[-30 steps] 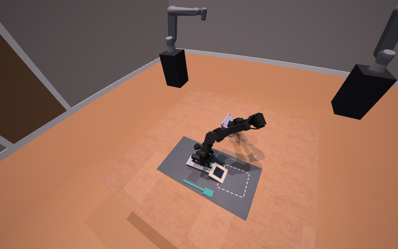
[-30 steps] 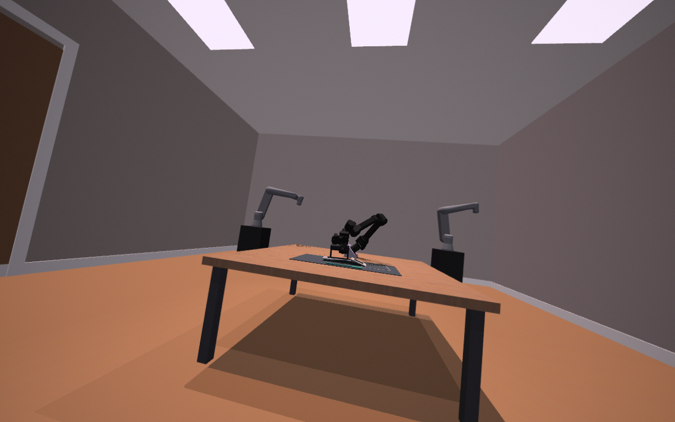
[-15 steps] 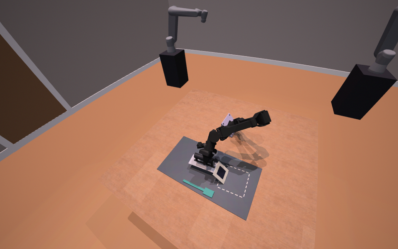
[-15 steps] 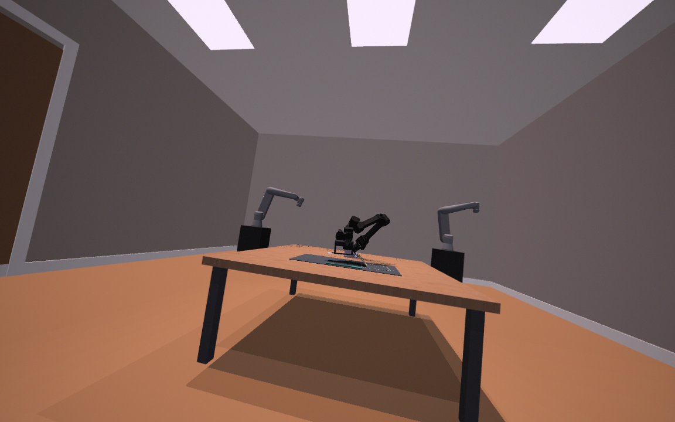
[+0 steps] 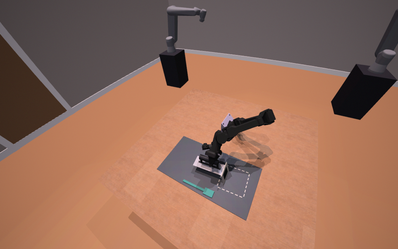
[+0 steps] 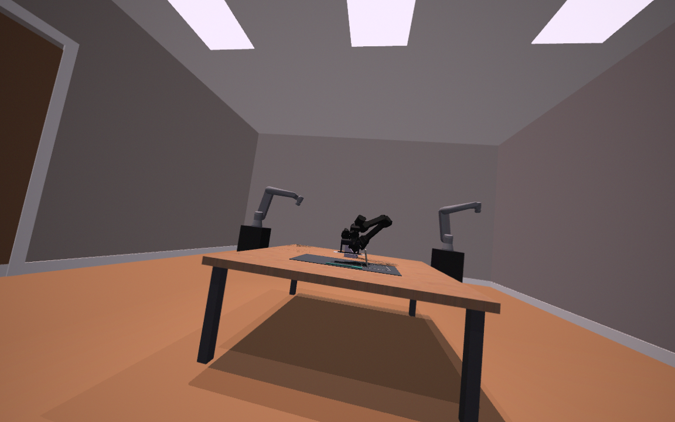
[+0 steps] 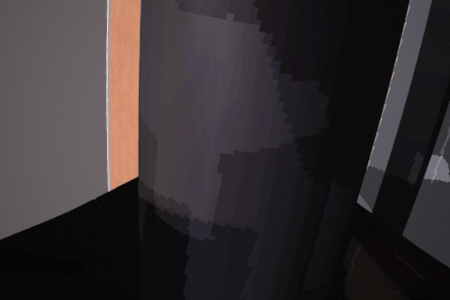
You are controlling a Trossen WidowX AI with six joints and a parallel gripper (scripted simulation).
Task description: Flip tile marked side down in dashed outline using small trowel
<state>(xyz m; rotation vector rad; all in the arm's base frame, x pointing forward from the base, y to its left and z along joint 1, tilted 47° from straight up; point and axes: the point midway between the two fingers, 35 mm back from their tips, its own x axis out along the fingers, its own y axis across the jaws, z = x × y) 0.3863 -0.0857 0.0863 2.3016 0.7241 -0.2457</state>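
The tile is 9 cm to the left of my gripper tip, 6 cm below it and 2 cm behind it. Round my gripper tip: mat (13 cm below, 3 cm to the right, 2 cm behind); then teal trowel (12 cm ahead, 11 cm below, 2 cm to the right).
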